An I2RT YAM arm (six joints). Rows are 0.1 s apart.
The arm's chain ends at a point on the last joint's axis. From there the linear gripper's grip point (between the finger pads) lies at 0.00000 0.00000 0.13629 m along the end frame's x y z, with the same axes.
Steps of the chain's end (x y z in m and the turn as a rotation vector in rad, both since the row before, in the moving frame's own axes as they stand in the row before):
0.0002 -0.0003 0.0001 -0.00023 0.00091 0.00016
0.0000 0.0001 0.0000 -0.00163 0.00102 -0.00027
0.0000 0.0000 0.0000 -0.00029 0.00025 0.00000
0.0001 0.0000 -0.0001 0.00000 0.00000 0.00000
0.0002 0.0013 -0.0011 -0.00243 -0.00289 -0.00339
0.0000 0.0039 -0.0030 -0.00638 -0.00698 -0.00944
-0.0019 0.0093 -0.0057 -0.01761 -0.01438 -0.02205
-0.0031 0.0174 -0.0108 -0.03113 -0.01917 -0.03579
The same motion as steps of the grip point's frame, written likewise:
0.0003 -0.0003 0.0001 -0.00023 0.00091 0.00016
0.0001 0.0003 0.0000 -0.00163 0.00102 -0.00027
0.0000 0.0000 0.0000 -0.00029 0.00025 0.00000
0.0001 0.0000 -0.0001 0.00000 0.00000 0.00000
-0.0002 0.0016 -0.0011 -0.00243 -0.00289 -0.00339
-0.0009 0.0048 -0.0030 -0.00638 -0.00698 -0.00944
-0.0038 0.0117 -0.0057 -0.01761 -0.01438 -0.02205
-0.0056 0.0217 -0.0109 -0.03113 -0.01917 -0.03579

